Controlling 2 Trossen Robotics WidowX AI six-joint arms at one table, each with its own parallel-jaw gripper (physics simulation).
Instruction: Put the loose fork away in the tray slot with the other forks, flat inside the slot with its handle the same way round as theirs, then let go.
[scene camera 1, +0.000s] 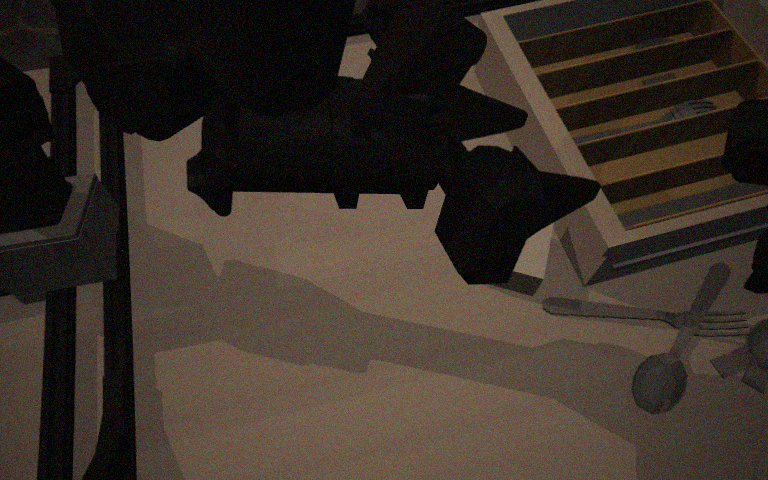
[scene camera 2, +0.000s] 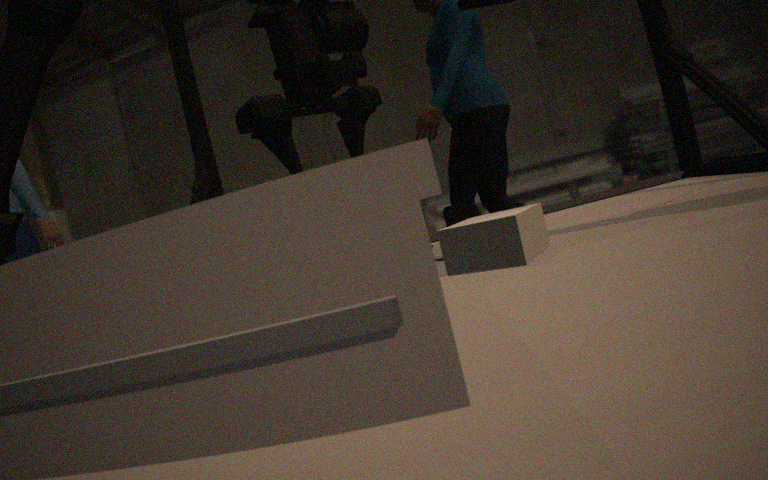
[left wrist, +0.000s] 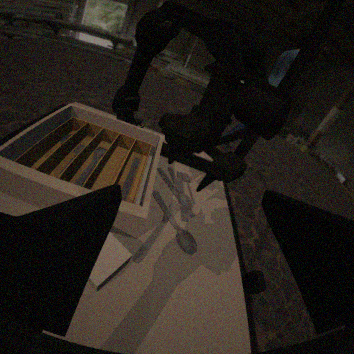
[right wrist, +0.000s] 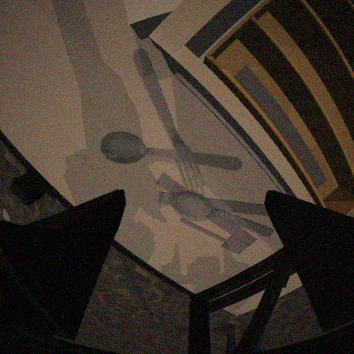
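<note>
The loose fork (scene camera 1: 611, 309) (left wrist: 149, 243) (right wrist: 159, 105) lies on the table in front of the drawer, its tines near a loose spoon (scene camera 1: 659, 383) (left wrist: 186, 241) (right wrist: 122, 147) whose handle crosses over it. The wooden tray (scene camera 1: 662, 158) (right wrist: 312, 82) sits in the drawer. A fork (scene camera 1: 688, 108) lies in one slot, tines at the far right in scene camera 1. My left gripper (scene camera 1: 561, 151) is open and empty, above the drawer's near-left corner in scene camera 1. My right gripper (scene camera 2: 326, 163) (right wrist: 196, 197) is open and empty above the cutlery.
A pale block (scene camera 1: 533, 249) (scene camera 2: 481, 251) (left wrist: 111, 262) stands beside the drawer corner, close to the fork's handle. The drawer rim (scene camera 1: 546, 113) is raised around the tray. Another spoon (right wrist: 192, 205) lies on several crossed pieces. The table edge runs near the cutlery in the right wrist view.
</note>
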